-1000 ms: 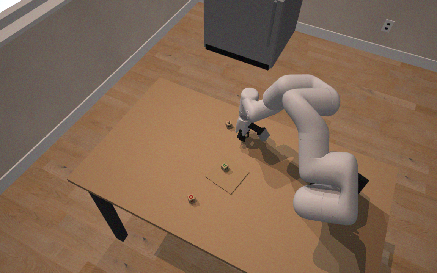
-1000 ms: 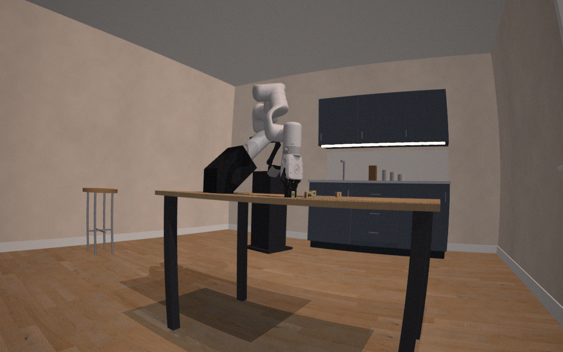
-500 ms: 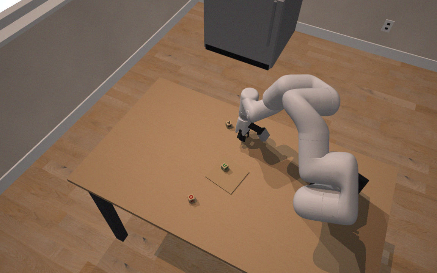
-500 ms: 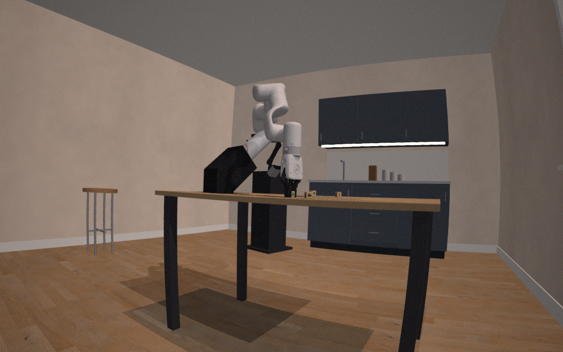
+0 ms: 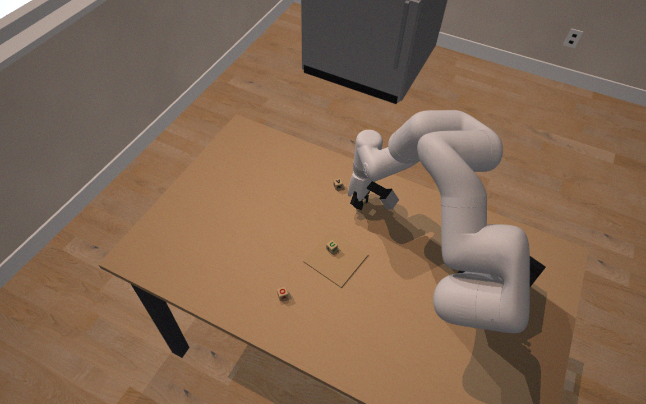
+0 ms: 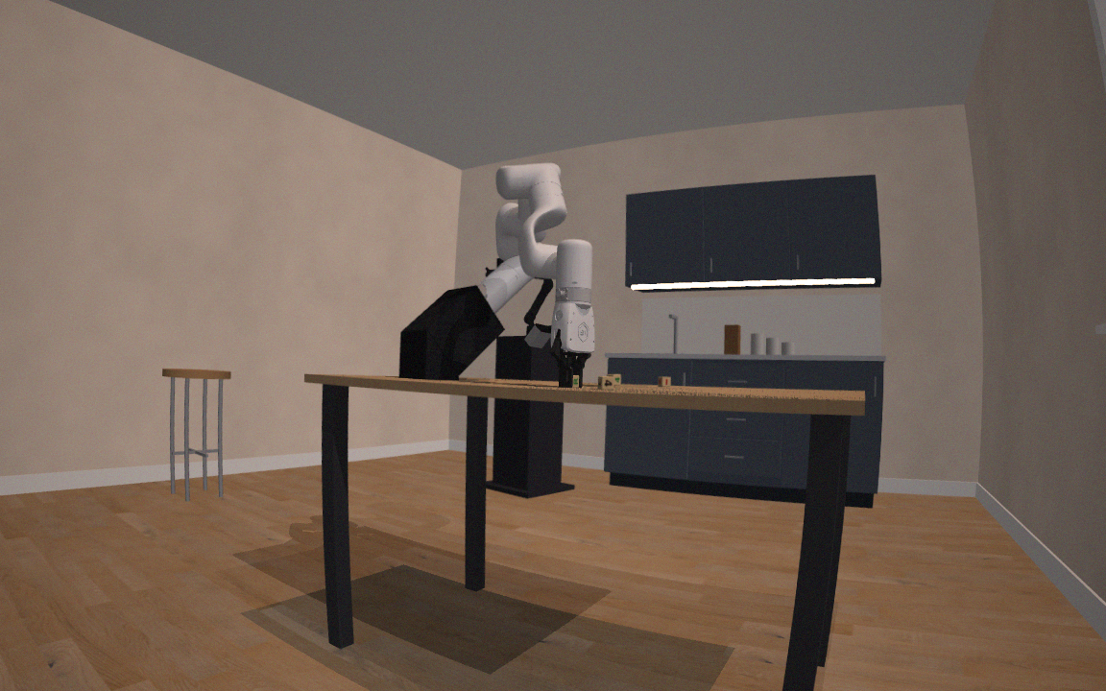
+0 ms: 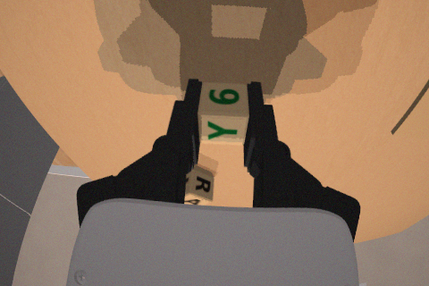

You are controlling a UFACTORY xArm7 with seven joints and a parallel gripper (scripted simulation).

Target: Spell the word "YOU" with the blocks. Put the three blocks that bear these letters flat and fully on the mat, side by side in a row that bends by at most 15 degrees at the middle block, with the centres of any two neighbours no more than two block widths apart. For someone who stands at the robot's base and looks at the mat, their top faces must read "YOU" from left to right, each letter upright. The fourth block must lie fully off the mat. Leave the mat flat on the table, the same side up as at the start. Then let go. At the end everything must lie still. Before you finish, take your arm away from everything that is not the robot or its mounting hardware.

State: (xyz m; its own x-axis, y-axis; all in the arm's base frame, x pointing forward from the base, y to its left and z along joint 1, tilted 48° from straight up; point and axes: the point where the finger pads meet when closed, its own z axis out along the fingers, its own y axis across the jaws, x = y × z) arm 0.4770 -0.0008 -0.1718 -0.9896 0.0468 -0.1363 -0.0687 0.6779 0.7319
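Right now the mat is 210 mm to the left of my hand, 60 mm behind it and 20 mm below it. Round my hand: Y block (10 mm below); O block (400 mm to the left, 10 mm below, 10 mm behind); U block (200 mm to the left, 30 mm behind).
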